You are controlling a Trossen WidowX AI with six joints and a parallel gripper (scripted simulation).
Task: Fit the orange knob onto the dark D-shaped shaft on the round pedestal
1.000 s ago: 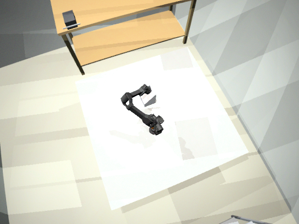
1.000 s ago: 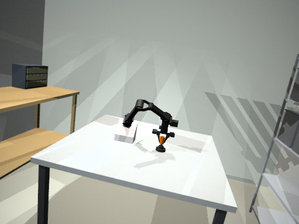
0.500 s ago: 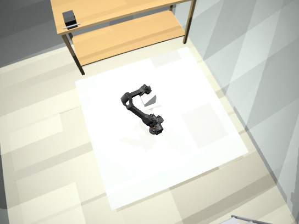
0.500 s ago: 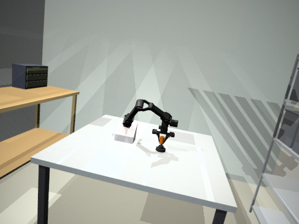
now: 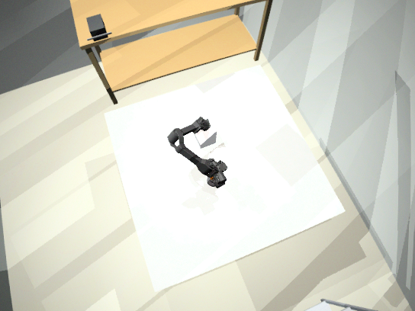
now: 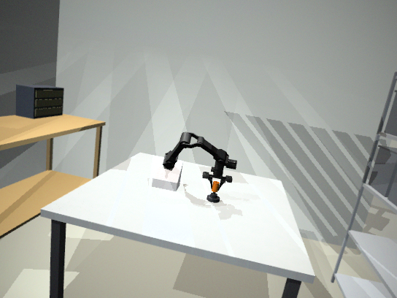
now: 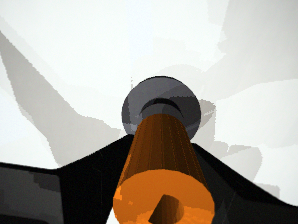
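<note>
The orange knob lies 2 cm above my gripper tip. Also, from my gripper tip: dark round pedestal 4 cm below.
</note>
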